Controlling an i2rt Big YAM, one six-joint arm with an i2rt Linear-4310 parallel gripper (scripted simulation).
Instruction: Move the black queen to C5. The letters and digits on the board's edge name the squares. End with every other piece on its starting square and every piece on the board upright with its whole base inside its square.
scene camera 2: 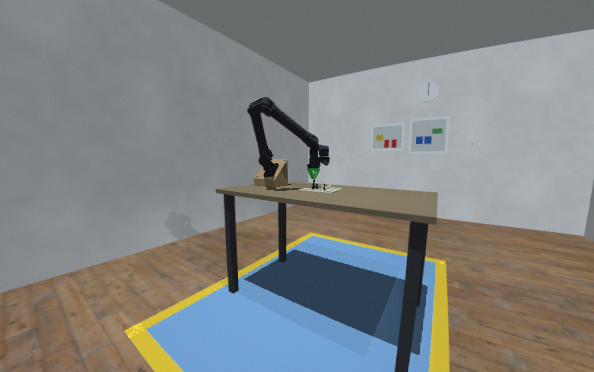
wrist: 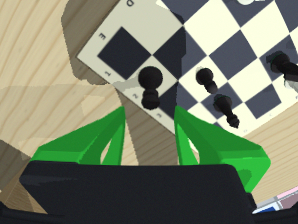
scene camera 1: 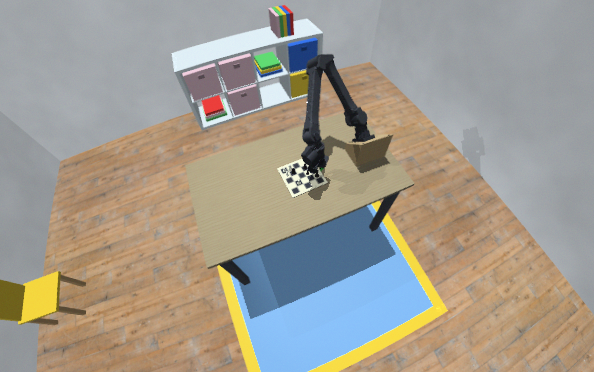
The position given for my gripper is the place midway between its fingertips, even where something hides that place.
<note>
I see my gripper (wrist: 149,113) and a chessboard (scene camera 1: 309,182).
The chessboard also shows in the wrist view (wrist: 238,49).
</note>
